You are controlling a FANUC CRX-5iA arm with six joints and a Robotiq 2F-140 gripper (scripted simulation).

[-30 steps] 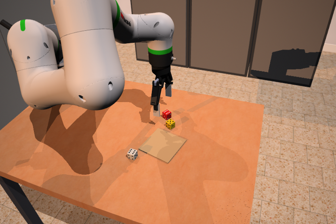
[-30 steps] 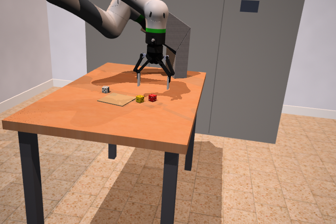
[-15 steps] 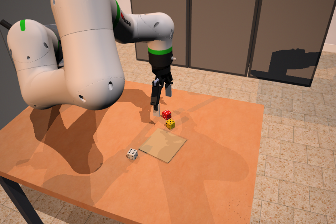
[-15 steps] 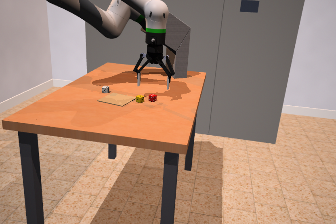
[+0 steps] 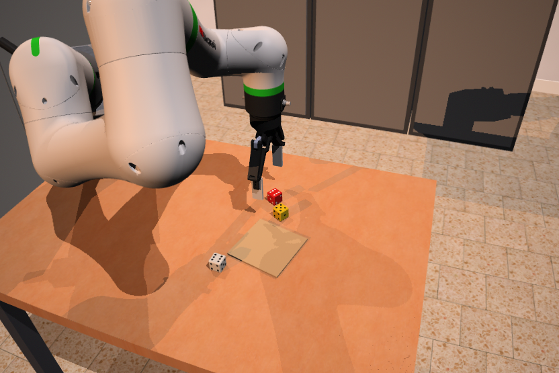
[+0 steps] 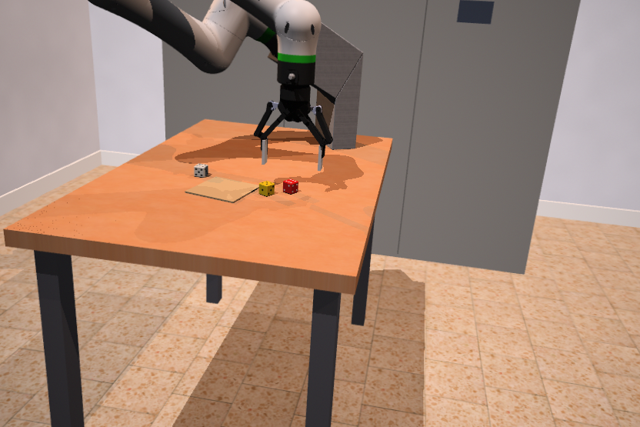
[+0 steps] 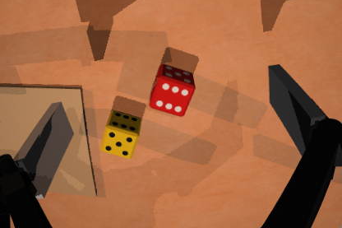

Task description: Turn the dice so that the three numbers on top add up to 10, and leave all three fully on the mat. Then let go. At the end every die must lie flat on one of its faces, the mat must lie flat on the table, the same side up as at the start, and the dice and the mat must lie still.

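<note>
My hand is 6 cm to the left of the yellow die, 6 cm above it and 4 cm short of it. Round my hand: white die: 25 cm to the right, 6 cm below, 6 cm behind; tan mat: 17 cm to the right, 7 cm below, 3 cm ahead; red die: 6 cm below, 2 cm ahead.
</note>
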